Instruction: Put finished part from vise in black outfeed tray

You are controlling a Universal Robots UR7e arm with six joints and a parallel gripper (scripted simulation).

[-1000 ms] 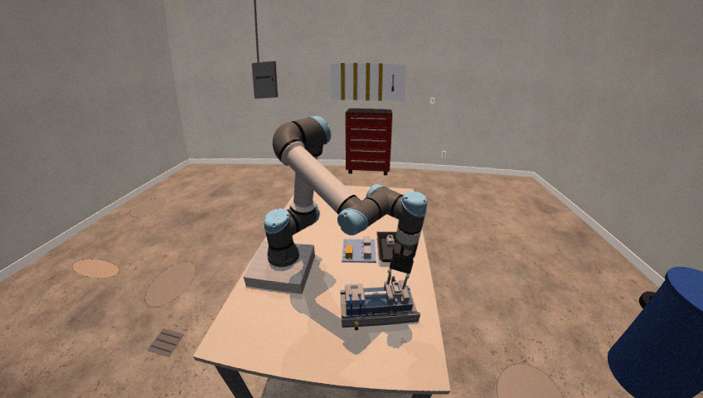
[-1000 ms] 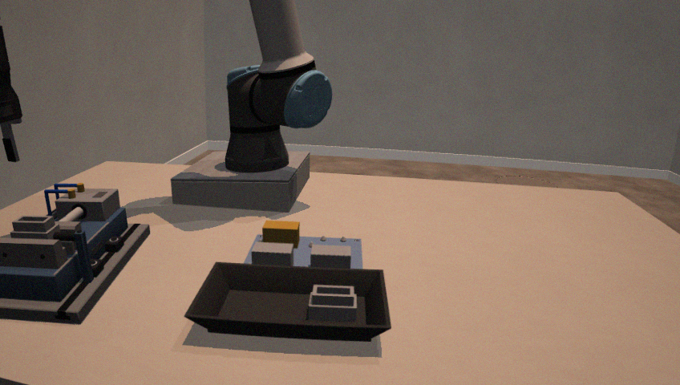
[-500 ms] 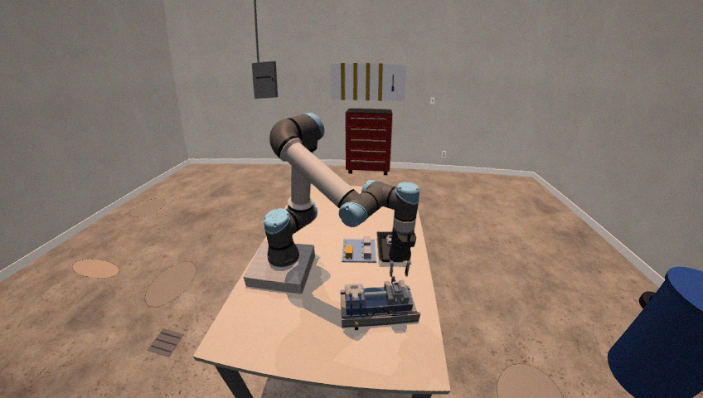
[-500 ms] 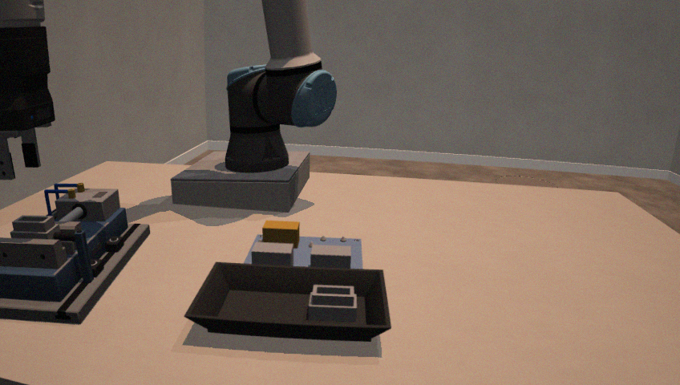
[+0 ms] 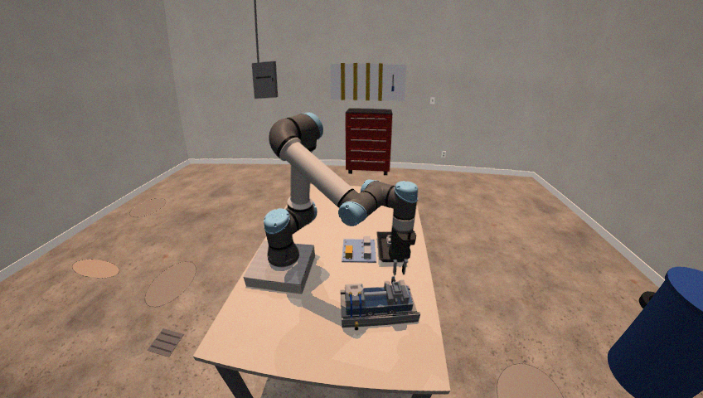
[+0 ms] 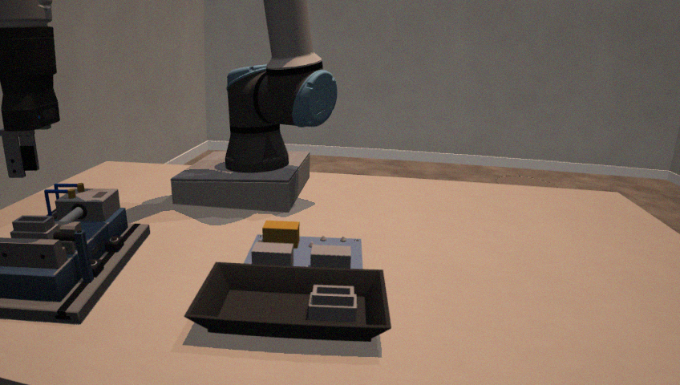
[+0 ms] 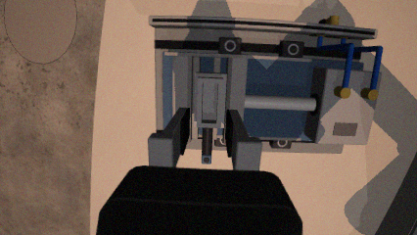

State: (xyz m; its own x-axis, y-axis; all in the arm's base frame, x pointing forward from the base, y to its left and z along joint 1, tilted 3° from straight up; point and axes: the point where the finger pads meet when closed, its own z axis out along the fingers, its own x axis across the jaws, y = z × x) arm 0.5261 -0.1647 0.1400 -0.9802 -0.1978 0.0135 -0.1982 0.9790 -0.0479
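Right now the vise is 7 cm behind my hand, 1 cm to the right of it and 16 cm below it. Round my hand: brass block (23 cm behind, 31 cm to the left, 17 cm below); blue fixture plate (19 cm behind, 36 cm to the left, 20 cm below).
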